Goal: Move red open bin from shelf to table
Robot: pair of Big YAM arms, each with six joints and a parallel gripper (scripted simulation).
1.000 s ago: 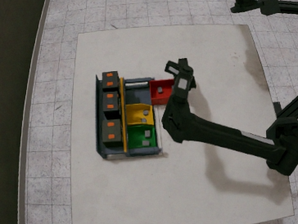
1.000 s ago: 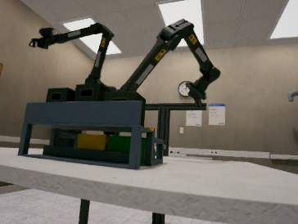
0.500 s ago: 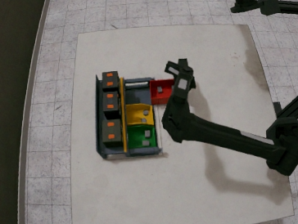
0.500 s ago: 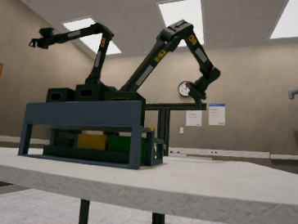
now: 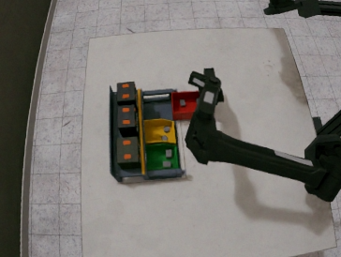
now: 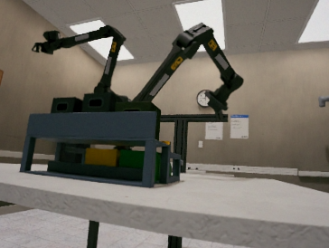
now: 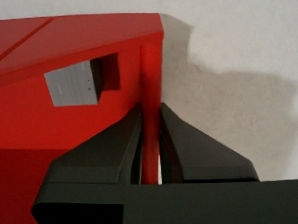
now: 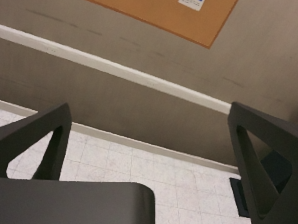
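My left gripper is now 8 cm short of the red bin and 1 cm below it. Also, from my left hand: green bin 24 cm ahead, 23 cm to the left; yellow bin 25 cm ahead, 12 cm to the left.
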